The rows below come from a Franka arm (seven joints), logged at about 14 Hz.
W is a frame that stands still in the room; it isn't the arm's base.
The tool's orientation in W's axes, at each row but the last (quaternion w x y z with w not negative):
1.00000, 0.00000, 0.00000, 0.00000
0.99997, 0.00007, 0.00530, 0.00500
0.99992, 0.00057, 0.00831, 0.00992
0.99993, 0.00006, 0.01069, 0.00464
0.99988, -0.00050, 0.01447, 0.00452
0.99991, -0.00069, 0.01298, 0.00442
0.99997, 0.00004, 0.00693, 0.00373
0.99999, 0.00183, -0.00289, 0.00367
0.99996, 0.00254, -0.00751, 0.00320
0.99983, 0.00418, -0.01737, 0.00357
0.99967, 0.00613, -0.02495, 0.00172
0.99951, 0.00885, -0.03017, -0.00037
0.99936, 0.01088, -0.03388, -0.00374
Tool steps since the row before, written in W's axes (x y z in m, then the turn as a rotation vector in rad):
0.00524, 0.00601, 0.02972, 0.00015, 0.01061, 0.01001
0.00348, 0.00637, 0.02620, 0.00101, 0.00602, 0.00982
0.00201, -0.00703, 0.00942, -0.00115, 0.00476, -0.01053
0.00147, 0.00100, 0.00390, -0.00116, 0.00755, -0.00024
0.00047, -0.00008, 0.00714, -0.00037, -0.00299, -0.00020
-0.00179, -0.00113, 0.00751, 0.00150, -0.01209, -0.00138
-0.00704, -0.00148, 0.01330, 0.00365, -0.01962, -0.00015
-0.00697, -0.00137, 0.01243, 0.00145, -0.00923, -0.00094
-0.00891, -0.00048, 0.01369, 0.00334, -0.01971, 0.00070
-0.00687, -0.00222, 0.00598, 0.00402, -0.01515, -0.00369
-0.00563, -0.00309, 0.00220, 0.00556, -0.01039, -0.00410
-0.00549, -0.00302, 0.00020, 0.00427, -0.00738, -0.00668
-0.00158, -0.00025, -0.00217, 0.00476, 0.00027, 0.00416
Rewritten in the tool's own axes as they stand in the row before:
0.00524, 0.00601, 0.02972, 0.00015, 0.01061, 0.01001
0.00327, 0.00634, 0.02623, 0.00097, 0.00601, 0.00983
0.00171, -0.00706, 0.00946, -0.00088, 0.00477, -0.01055
0.00140, 0.00099, 0.00393, -0.00108, 0.00756, -0.00026
0.00026, -0.00009, 0.00715, -0.00039, -0.00299, -0.00021
-0.00199, -0.00112, 0.00746, 0.00143, -0.01210, -0.00136
-0.00723, -0.00143, 0.01320, 0.00351, -0.01965, -0.00010
-0.00691, -0.00127, 0.01247, 0.00138, -0.00924, -0.00091
-0.00871, -0.00035, 0.01382, 0.00322, -0.01973, 0.00075
-0.00667, -0.00212, 0.00623, 0.00378, -0.01521, -0.00370
-0.00552, -0.00304, 0.00252, 0.00532, -0.01046, -0.00424
-0.00546, -0.00302, 0.00058, 0.00387, -0.00750, -0.00679
-0.00172, -0.00031, -0.00205, 0.00503, 0.00039, 0.00382

